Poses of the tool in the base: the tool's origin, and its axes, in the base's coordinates. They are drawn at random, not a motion.
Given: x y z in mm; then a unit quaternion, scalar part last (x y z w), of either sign.
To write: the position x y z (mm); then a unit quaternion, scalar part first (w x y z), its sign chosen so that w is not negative. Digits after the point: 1 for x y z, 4 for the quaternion.
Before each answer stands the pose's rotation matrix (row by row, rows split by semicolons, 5 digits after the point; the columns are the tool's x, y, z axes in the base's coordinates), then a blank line. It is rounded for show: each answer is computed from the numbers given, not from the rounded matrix.
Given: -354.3, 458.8, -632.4, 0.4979, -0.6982, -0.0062, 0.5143
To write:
0.02489 -0.68894 -0.72439; -0.70169 0.50408 -0.50352; 0.71204 0.52083 -0.47088

-354.3, 458.8, -632.4, 0.5143, 0.4979, -0.6982, -0.0062
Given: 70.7, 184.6, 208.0, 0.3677, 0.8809, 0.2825, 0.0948
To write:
-0.71161 0.59426 0.37478; 0.70139 0.56997 0.42800; 0.04073 0.56743 -0.82241

70.7, 184.6, 208.0, 0.0948, 0.3677, 0.8809, 0.2825
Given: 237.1, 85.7, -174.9, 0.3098, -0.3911, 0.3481, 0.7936
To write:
0.45168 -0.79490 -0.40511; 0.31021 0.56566 -0.76407; 0.83651 0.21945 0.50208

237.1, 85.7, -174.9, 0.7936, 0.3098, -0.3911, 0.3481
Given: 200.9, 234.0, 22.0, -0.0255, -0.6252, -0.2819, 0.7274
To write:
0.05941 0.44195 -0.89507; -0.37818 0.83978 0.38954; 0.92382 0.31536 0.21703

200.9, 234.0, 22.0, 0.7274, -0.0255, -0.6252, -0.2819
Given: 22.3, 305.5, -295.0, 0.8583, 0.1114, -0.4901, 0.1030
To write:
0.49473 0.29222 -0.81844; 0.09028 -0.95396 -0.28603; -0.86434 0.06762 -0.49833

22.3, 305.5, -295.0, 0.1030, 0.8583, 0.1114, -0.4901
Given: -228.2, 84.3, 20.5, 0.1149, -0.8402, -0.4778, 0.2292
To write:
-0.86853 0.02595 -0.49496; -0.41212 0.51699 0.75025; 0.27536 0.85560 -0.43833

-228.2, 84.3, 20.5, 0.2292, 0.1149, -0.8402, -0.4778
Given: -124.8, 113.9, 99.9, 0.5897, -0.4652, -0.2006, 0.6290
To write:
0.48672 -0.29629 -0.82178; -0.80098 0.22406 -0.55518; 0.34862 0.92845 -0.12827

-124.8, 113.9, 99.9, 0.6290, 0.5897, -0.4652, -0.2006
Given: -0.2, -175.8, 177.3, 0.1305, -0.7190, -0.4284, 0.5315
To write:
-0.40096 0.26773 -0.87610; -0.64304 0.59889 0.47731; 0.65248 0.75475 -0.06797

-0.2, -175.8, 177.3, 0.5315, 0.1305, -0.7190, -0.4284
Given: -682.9, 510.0, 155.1, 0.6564, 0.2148, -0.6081, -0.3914
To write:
0.16813 -0.19404 -0.96648; 0.75803 -0.60133 0.25260; -0.63018 -0.77509 0.04598

-682.9, 510.0, 155.1, 0.3914, -0.6564, -0.2148, 0.6081
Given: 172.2, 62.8, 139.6, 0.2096, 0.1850, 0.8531, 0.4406
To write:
-0.52391 -0.67416 0.52061; 0.82925 -0.54332 0.13094; 0.19458 0.50031 0.84370

172.2, 62.8, 139.6, 0.4406, 0.2096, 0.1850, 0.8531
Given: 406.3, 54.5, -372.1, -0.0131, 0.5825, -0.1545, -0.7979
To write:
0.27364 -0.26181 -0.92551; 0.23129 0.95192 -0.20090; 0.93361 -0.15909 0.32104

406.3, 54.5, -372.1, 0.7979, 0.0131, -0.5825, 0.1545
